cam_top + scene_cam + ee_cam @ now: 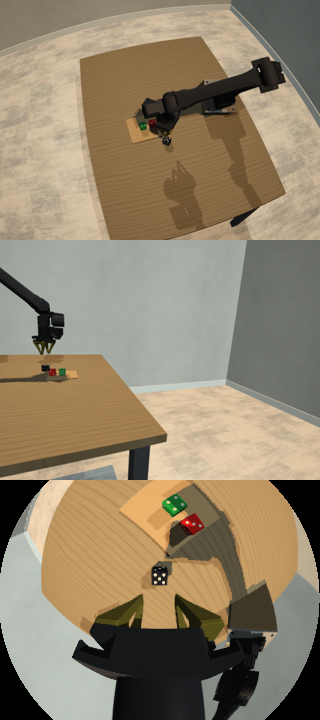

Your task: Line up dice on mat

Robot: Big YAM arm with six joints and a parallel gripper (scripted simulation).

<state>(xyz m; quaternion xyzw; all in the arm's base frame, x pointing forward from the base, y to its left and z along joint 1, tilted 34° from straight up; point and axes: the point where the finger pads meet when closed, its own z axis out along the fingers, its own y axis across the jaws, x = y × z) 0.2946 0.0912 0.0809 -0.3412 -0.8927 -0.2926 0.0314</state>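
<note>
The black die lies 8 cm below my hand. Also, from my hand: tan mat: 11 cm to the right, 10 cm below, 9 cm ahead; green die: 10 cm to the right, 9 cm ahead, 8 cm below; red die: 11 cm to the right, 8 cm below, 4 cm ahead.
</note>
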